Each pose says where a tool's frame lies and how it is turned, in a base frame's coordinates. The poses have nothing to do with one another.
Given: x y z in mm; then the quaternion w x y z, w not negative.
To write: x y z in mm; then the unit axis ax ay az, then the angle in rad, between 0 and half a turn. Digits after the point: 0 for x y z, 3 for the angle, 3 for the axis.
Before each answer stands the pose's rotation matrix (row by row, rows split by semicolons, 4 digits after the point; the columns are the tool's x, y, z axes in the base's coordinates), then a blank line. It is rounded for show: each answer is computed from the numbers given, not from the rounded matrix.
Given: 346 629 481 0.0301 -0.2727 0.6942 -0.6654
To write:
-0.8494 -0.3386 0.4047; -0.4187 -0.0343 -0.9075; 0.3211 -0.9403 -0.1126

346 629 481 -0.273 0.695 -0.666 3.081
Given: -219 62 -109 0.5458 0.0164 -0.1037 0.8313
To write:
-0.4037 -0.9109 -0.0859; 0.9041 -0.3827 -0.1903; 0.1405 -0.1545 0.9780

-219 62 -109 0.020 -0.124 0.992 1.987
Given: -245 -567 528 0.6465 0.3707 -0.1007 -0.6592
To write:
0.1107 0.7776 -0.6189; -0.9269 -0.1439 -0.3465; -0.3585 0.6120 0.7049

-245 -567 528 0.486 -0.132 -0.864 1.736
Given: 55 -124 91 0.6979 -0.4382 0.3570 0.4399
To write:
0.3581 -0.9268 0.1128; 0.3011 0.2290 0.9257; -0.8838 -0.2975 0.3611

55 -124 91 -0.612 0.498 0.614 1.597
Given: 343 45 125 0.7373 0.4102 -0.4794 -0.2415
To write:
0.4237 -0.0372 -0.9050; -0.7494 0.5468 -0.3733; 0.5088 0.8364 0.2038

343 45 125 0.607 -0.710 -0.357 1.483
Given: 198 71 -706 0.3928 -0.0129 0.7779 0.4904
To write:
-0.6911 -0.4053 0.5984; 0.3652 0.5187 0.7730; -0.6237 0.7528 -0.2105

198 71 -706 -0.014 0.846 0.533 2.334
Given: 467 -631 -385 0.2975 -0.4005 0.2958 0.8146
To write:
-0.5022 -0.7216 -0.4765; 0.2478 -0.6480 0.7202; -0.8285 0.2436 0.5042

467 -631 -385 -0.419 0.310 0.853 2.537
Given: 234 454 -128 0.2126 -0.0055 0.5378 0.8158
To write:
-0.9095 -0.3528 0.2197; 0.3410 -0.3311 0.8798; -0.2376 0.8751 0.4215

234 454 -128 -0.006 0.550 0.835 2.713
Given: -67 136 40 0.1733 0.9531 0.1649 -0.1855
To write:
0.8768 0.3786 -0.2964; 0.2500 -0.8856 -0.3915; -0.4107 0.2692 -0.8711

-67 136 40 0.968 0.167 -0.188 2.793
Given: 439 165 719 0.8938 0.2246 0.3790 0.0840
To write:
0.6986 0.0201 0.7152; 0.3204 0.8850 -0.3378; -0.6398 0.4652 0.6118

439 165 719 0.501 0.845 0.187 0.930
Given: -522 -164 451 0.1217 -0.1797 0.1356 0.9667
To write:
-0.9058 -0.2840 -0.3144; 0.1866 -0.9336 0.3059; -0.3804 0.2184 0.8986

-522 -164 451 -0.181 0.137 0.974 2.898
